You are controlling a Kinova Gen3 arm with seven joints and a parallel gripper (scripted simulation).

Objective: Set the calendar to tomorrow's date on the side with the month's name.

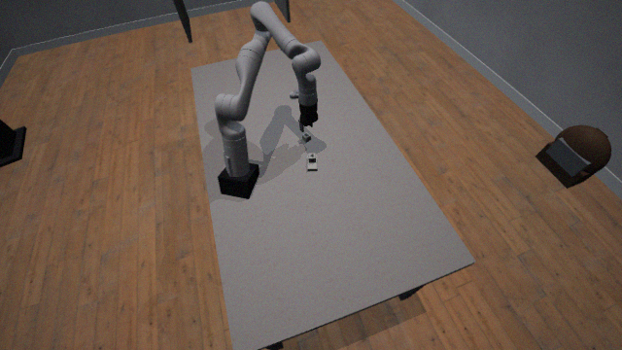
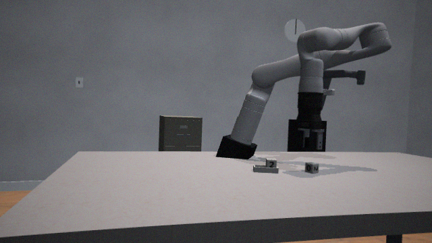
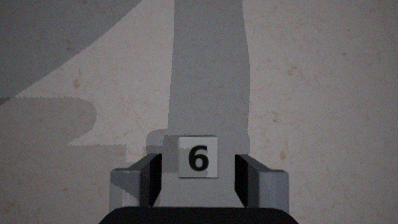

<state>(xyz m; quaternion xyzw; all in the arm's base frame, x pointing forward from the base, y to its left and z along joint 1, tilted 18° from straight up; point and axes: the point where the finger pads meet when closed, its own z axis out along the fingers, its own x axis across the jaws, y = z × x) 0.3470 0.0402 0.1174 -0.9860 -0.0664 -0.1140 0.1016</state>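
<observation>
Right now the digit cube is 8 cm below my hand. From my hand the other things lie so: calendar tray 15 cm to the right, 9 cm below, 5 cm behind.
</observation>
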